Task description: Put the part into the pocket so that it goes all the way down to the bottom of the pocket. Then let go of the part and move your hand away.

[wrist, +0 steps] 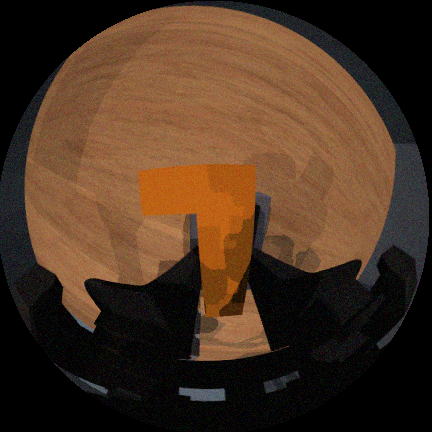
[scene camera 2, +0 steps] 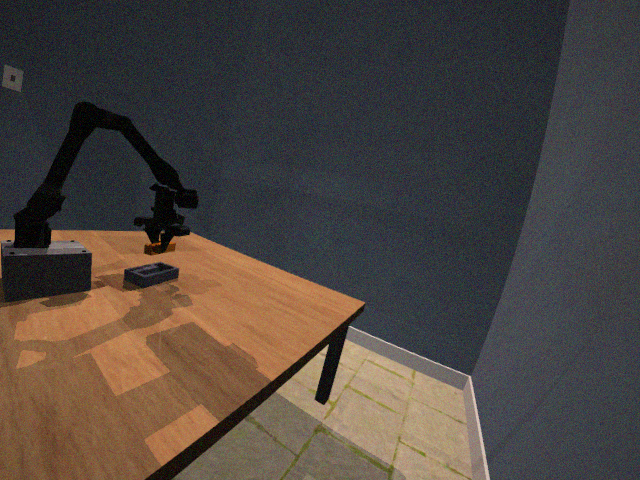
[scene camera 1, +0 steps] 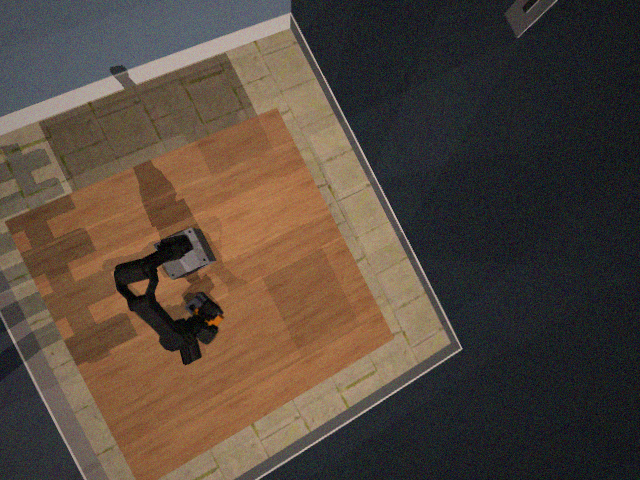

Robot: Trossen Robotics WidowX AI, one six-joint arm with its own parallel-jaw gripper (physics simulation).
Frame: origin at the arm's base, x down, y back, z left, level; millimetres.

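Seen in the pictures: gripper, fingertip midpoint: (wrist: pixel 221 249) (scene camera 2: pixel 159 250) (scene camera 1: pixel 205 317); arm's base, link origin: (scene camera 2: pixel 31 245) (scene camera 1: pixel 182 245).
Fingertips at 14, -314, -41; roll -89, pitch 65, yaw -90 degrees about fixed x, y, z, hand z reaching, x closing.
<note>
Offsets run from my fingertips to a thing's middle, as dx, dy, dz. Level surfaces: height alone.
The orange L-shaped part @[-9, +3, +15] (scene camera 1: pixel 215 320) (scene camera 2: pixel 151 249) (wrist: pixel 222 195) is held between the fingertips of my gripper (scene camera 2: pixel 162 245) (wrist: pixel 221 249), which is shut on its long arm. The short arm points left in the wrist view. The part hangs in the air above the table. The blue-grey block with the pocket @[+72, +25, -24] (scene camera 1: pixel 193 304) (scene camera 2: pixel 154 279) (wrist: pixel 264 212) stands on the table. In scene camera 2 it shows below the part, with a gap between them. In the wrist view the part and fingers hide most of the block and its pocket. In scene camera 1 the arm partly covers the block.
The arm's grey base box (scene camera 1: pixel 200 258) (scene camera 2: pixel 51 273) stands near the pocket block. The wooden table @[dx +91] (scene camera 1: pixel 310 217) (scene camera 2: pixel 242 304) (wrist: pixel 210 100) carries patches of shadow. Its near edge and one leg show in scene camera 2.
</note>
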